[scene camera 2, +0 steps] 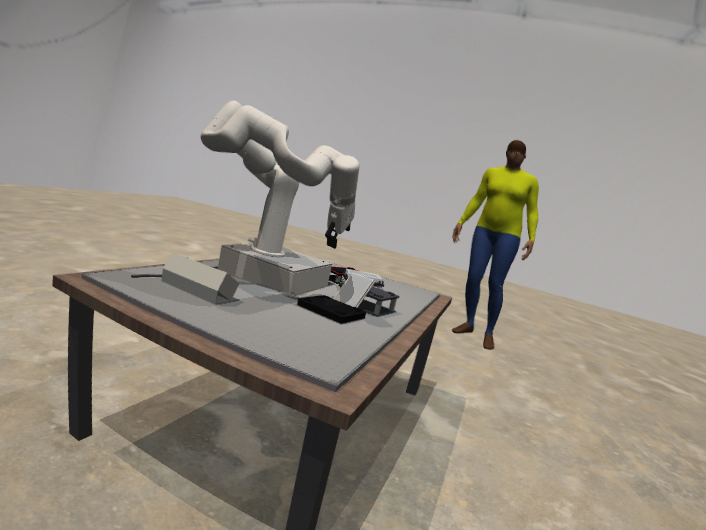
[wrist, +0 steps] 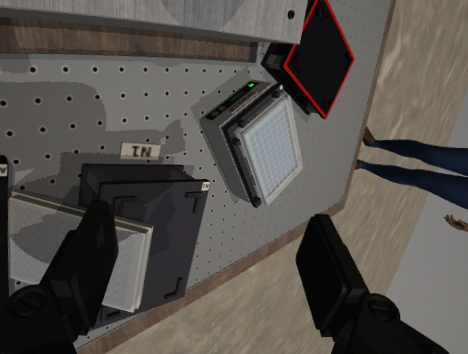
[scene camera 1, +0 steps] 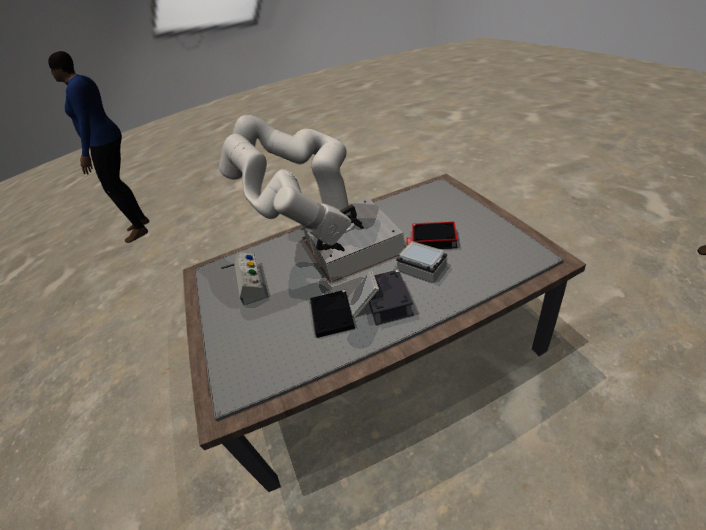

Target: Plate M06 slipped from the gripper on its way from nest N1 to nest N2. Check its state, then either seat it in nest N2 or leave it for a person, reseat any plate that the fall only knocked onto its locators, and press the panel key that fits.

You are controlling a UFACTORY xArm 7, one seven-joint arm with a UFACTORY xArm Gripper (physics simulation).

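Frame: origin at the arm's base, x up, y ahead, z left, level; centimetres.
Seen in the pictures: gripper, fingertip midpoint: (scene camera 2: 338, 237) (wrist: 212, 231) (scene camera 1: 351, 237); arm's base, origin of the base link: (scene camera 2: 267, 252).
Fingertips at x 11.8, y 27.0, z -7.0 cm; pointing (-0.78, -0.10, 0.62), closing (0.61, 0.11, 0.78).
Offsets run from my fingertips to a thing's top centre. "spot": to the spot under its first point.
A pale plate (scene camera 1: 366, 293) (scene camera 2: 356, 289) (wrist: 131, 265) leans tilted, its raised end over the dark raised nest N1 @(dy +13.1, dx -13.7, dz +2.7 cm) (scene camera 1: 393, 290) (wrist: 170, 235), its low end beside the low black nest @(dy +6.7, dx -17.3, dz -14.5 cm) (scene camera 1: 332, 313) (scene camera 2: 330, 309). No plate identity is readable. The low nest holds no plate; its label is cut off in the wrist view. A clear-rimmed plate @(dy +6.3, dx -12.9, dz +21.1 cm) (scene camera 1: 423, 254) (wrist: 272, 150) lies on a grey device @(spot: dy +10.3, dx -15.3, dz +17.2 cm) (scene camera 1: 419, 270) (wrist: 220, 155); whether it sits level inside the locators is unclear. The key panel @(dy -27.2, dx -11.7, dz -32.9 cm) (scene camera 1: 250, 288) has blue, yellow and green keys. My gripper (scene camera 1: 351, 237) (scene camera 2: 339, 236) (wrist: 212, 231) is open and empty, high above the table.
A red-edged black nest @(dy -4.3, dx -15.4, dz +34.8 cm) (scene camera 1: 434, 232) (wrist: 322, 60) stands behind the grey device. The arm's grey base box (scene camera 1: 364, 255) (scene camera 2: 273, 272) (wrist: 150, 15) is at the back. A person in yellow (scene camera 2: 507, 199) stands beyond the table; a person in blue (scene camera 1: 94, 114) stands behind on the left.
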